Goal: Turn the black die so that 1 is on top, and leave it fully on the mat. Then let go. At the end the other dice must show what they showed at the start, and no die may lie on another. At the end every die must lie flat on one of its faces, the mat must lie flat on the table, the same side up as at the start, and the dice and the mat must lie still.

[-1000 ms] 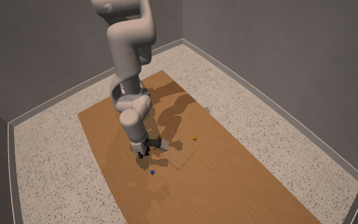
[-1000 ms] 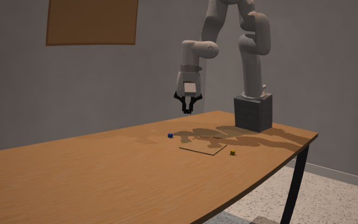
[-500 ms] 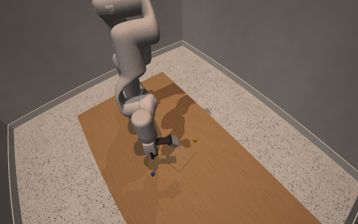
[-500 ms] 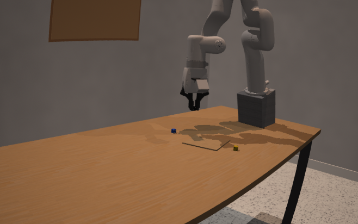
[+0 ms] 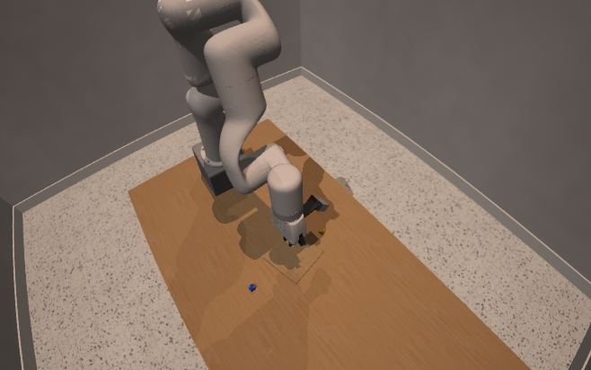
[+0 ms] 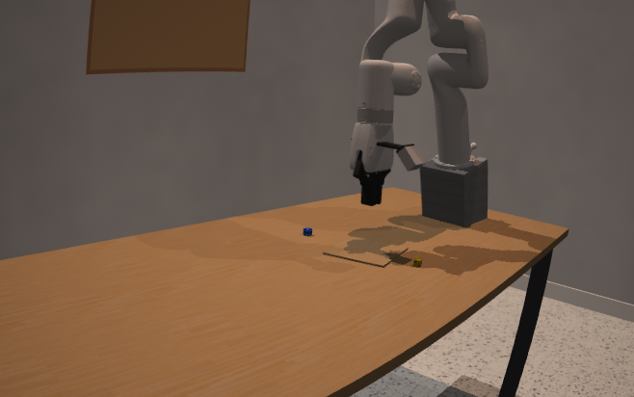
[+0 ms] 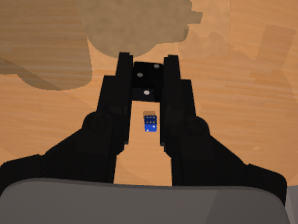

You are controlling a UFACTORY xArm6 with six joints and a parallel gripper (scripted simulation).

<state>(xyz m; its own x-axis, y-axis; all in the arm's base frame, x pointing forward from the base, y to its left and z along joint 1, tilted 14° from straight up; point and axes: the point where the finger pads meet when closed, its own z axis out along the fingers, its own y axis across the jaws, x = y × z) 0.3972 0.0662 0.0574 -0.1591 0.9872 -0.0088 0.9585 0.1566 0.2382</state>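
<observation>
My hand is 120 mm above the tan mat. Round my hand: yellow die (20 mm behind, 130 mm to the left, 120 mm below); then black die (10 mm below); then blue die (40 mm ahead, 160 mm to the right, 120 mm below).
</observation>
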